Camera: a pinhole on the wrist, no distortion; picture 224 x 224 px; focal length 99.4 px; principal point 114.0 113.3 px. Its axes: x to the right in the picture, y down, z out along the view. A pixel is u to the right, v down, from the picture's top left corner.
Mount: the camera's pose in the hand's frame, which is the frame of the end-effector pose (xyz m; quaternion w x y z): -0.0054 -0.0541 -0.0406 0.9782 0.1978 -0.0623 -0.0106
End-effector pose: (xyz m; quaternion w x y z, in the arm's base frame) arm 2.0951 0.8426 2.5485 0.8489 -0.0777 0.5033 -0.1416
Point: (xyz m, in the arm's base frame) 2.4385 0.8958 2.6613
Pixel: 143 202
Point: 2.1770 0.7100 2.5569
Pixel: 191 105
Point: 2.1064 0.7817 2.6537
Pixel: 75 123
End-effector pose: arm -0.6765 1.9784 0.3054 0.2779 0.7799 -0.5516 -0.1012
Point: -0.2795 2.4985 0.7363
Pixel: behind the camera
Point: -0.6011 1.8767 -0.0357
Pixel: 148 104
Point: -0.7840 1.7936 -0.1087
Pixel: 143 147
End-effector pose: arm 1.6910 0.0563 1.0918 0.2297 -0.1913 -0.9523 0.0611
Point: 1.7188 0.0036 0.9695
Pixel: 54 187
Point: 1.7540 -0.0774 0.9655
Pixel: 22 134
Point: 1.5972 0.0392 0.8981
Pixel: 125 179
